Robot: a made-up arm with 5 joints.
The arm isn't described. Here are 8 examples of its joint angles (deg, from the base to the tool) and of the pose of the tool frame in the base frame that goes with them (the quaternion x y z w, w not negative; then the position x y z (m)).
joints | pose
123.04 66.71 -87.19 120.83 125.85 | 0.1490 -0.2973 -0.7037 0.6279 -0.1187 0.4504 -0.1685
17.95 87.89 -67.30 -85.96 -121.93 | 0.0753 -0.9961 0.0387 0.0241 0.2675 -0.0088 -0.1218
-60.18 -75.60 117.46 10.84 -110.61 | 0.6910 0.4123 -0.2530 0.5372 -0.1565 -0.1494 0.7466
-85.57 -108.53 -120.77 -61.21 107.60 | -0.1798 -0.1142 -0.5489 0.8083 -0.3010 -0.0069 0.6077
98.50 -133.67 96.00 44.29 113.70 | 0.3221 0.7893 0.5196 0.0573 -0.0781 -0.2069 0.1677
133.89 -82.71 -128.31 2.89 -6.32 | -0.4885 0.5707 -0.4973 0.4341 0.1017 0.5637 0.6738
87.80 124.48 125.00 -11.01 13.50 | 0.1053 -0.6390 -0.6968 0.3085 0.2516 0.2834 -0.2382
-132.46 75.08 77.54 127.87 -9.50 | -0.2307 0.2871 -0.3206 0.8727 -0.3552 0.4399 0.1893
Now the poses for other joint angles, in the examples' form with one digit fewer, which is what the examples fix.
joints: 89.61 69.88 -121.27 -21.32 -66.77
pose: 0.501 -0.709 0.262 0.421 0.225 0.247 -0.281
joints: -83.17 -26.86 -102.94 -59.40 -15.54
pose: -0.320 -0.504 0.112 0.794 -0.626 -0.392 0.194
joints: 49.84 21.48 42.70 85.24 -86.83
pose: -0.398 0.362 0.843 0.020 0.374 -0.224 0.340
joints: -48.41 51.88 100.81 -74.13 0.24
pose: 0.827 0.459 -0.255 0.202 -0.555 -0.485 0.253
